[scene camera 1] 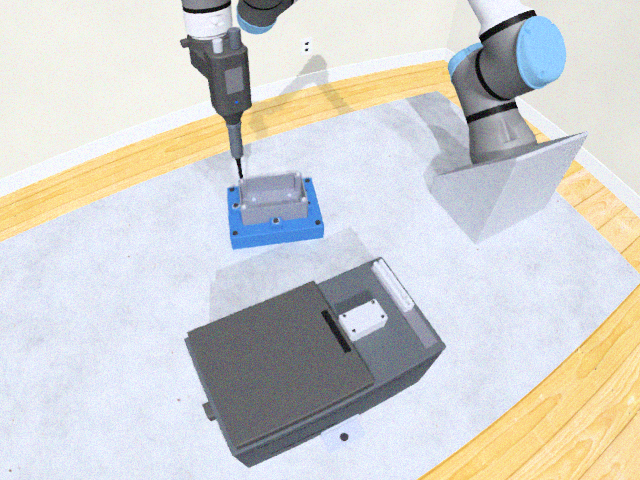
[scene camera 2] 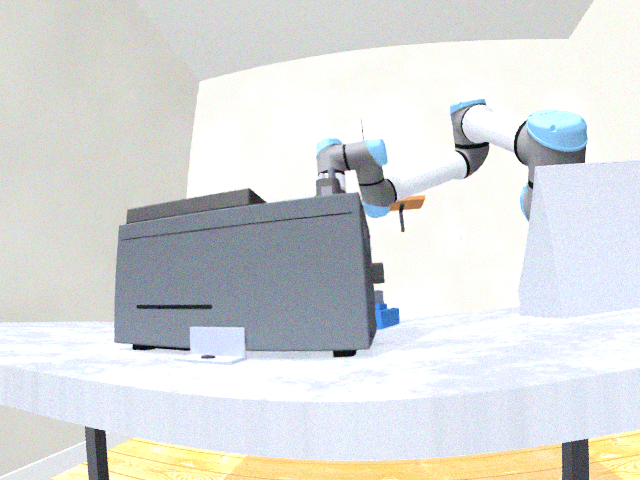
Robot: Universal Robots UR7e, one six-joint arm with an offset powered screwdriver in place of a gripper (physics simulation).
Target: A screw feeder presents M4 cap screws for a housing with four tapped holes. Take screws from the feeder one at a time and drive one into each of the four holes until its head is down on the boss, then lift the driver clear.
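Note:
My gripper (scene camera 1: 240, 177), a dark powered screwdriver, points down with its thin bit tip at the back left corner of the housing in scene camera 1. Whether a screw is on the tip is too small to tell. The housing (scene camera 1: 273, 210) is a grey open box with pale corner bosses, sitting on a blue fixture (scene camera 1: 279, 239) (scene camera 2: 388, 318). Screw heads in its corners cannot be made out. The screw feeder (scene camera 1: 279, 361) (scene camera 2: 242, 279) is a large dark box nearer the camera. In scene camera 2 it hides the driver's lower part and most of the fixture.
A white block (scene camera 1: 363, 320) with dark dots and a white rail (scene camera 1: 393, 285) are on the feeder's lower right part. A small pale bracket (scene camera 1: 356, 427) (scene camera 2: 217, 339) stands by the feeder's front. A light angled panel (scene camera 1: 532, 188) (scene camera 2: 589, 237) stands beside the robot's base.

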